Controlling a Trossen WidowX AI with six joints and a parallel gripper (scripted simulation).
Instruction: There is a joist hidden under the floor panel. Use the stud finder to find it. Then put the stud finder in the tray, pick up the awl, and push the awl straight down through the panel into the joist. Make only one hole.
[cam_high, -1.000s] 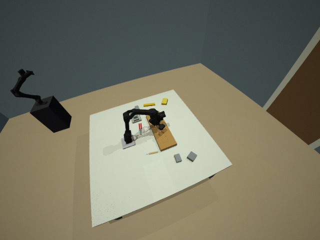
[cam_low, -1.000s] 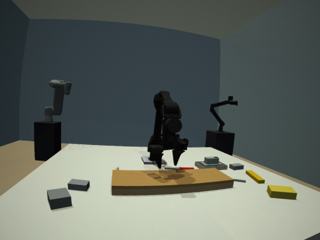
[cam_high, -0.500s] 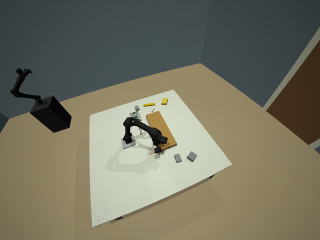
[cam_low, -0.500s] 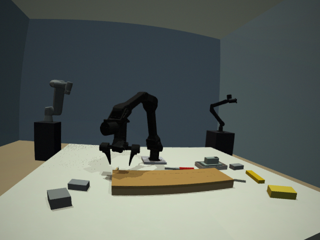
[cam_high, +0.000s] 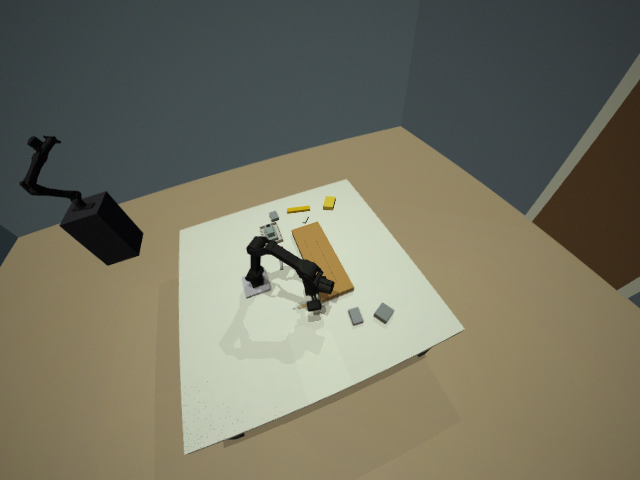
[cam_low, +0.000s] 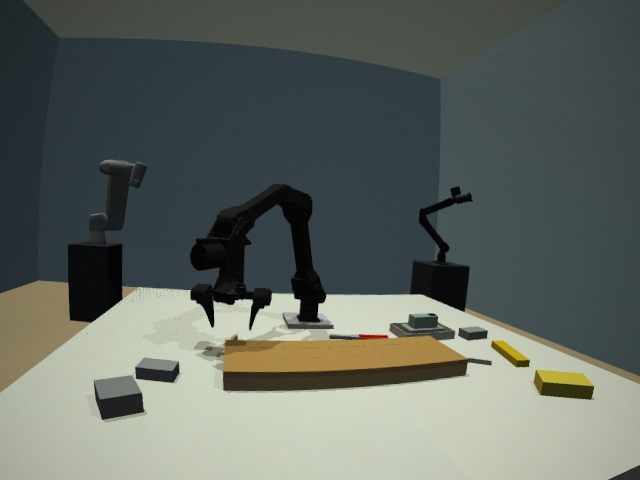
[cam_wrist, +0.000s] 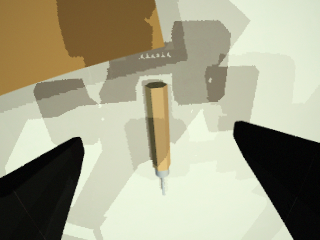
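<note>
My gripper tip is now 6 cm past the wooden-handled pointed tool, 5 cm above it and 1 cm to the right of it. The rest, counted from my gripper tip: grey tray (55 cm to the left, 9 cm behind, 4 cm below); then red-handled tool (34 cm to the left, 8 cm behind, 5 cm below); then stud finder (57 cm to the left, 9 cm behind).
</note>
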